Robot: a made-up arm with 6 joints.
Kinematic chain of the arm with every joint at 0, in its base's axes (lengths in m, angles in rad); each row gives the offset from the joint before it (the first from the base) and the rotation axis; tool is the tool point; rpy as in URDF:
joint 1: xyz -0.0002 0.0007 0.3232 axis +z
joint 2: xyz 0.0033 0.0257 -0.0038 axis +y
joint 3: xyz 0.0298 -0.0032 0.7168 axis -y
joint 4: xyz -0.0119 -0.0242 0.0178 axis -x
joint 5: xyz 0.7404 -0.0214 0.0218 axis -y
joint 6: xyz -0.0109 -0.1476 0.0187 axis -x
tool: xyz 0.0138 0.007 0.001 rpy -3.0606 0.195 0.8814
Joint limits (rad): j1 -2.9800..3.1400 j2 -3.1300..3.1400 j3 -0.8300..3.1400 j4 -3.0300..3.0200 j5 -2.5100..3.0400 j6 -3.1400..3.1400
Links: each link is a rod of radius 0.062 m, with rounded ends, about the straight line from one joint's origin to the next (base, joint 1, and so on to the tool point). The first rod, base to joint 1, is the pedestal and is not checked.
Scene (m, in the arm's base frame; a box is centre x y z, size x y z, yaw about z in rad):
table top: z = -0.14
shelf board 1: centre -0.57 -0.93 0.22 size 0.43 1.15 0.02 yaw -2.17
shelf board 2: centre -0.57 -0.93 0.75 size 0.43 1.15 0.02 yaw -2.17
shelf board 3: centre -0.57 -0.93 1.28 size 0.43 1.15 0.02 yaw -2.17
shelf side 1: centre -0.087 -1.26 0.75 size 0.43 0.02 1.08 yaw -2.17
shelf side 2: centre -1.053 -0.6 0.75 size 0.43 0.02 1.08 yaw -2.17
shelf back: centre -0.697 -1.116 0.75 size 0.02 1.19 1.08 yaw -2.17
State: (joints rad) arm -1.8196 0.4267 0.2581 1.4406 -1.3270 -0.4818
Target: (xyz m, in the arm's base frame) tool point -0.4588 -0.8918 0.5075
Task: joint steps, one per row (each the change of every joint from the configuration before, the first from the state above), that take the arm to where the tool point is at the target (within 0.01 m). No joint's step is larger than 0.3 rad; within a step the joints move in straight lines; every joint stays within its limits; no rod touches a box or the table.
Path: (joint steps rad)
1: 0.0658 -0.2156 -0.2651 0.0168 0.0022 0.0052
2: 0.0658 -0.2156 -0.2651 0.0168 0.0023 0.0052
3: -0.0924 0.0647 -0.2790 -0.2695 -0.0488 0.0244
4: -0.0923 0.0647 -0.2789 -0.2696 -0.0489 0.0244
5: -0.0838 0.1791 0.2402 0.2334 0.0431 -0.0261
6: -0.0838 0.1791 0.2401 0.2335 0.0430 -0.0261

